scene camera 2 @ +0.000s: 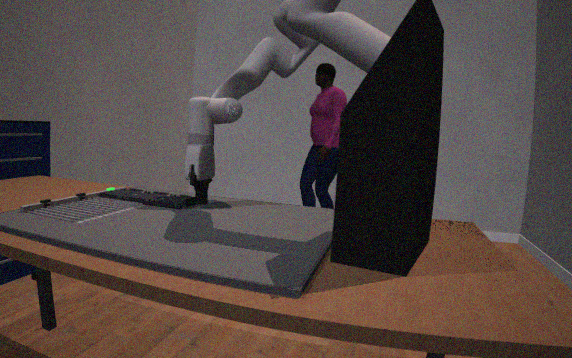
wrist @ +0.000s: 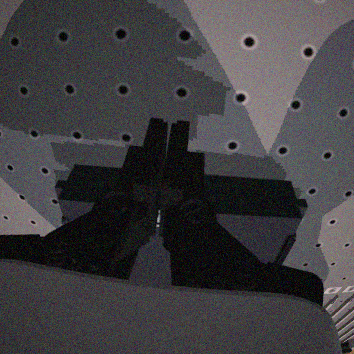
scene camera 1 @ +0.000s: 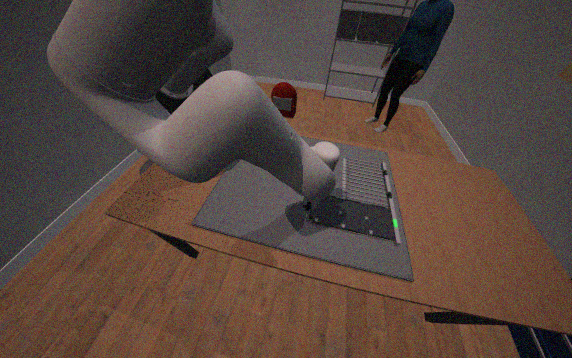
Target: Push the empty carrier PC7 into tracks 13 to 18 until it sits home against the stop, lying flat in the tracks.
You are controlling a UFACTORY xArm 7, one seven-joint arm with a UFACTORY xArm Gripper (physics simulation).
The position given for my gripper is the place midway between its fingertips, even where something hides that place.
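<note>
Carrier PC7 [scene camera 1: 350, 215], also [scene camera 2: 161, 199] and [wrist: 262, 214]. My gripper [scene camera 2: 201, 203], also [wrist: 168, 145].
</note>
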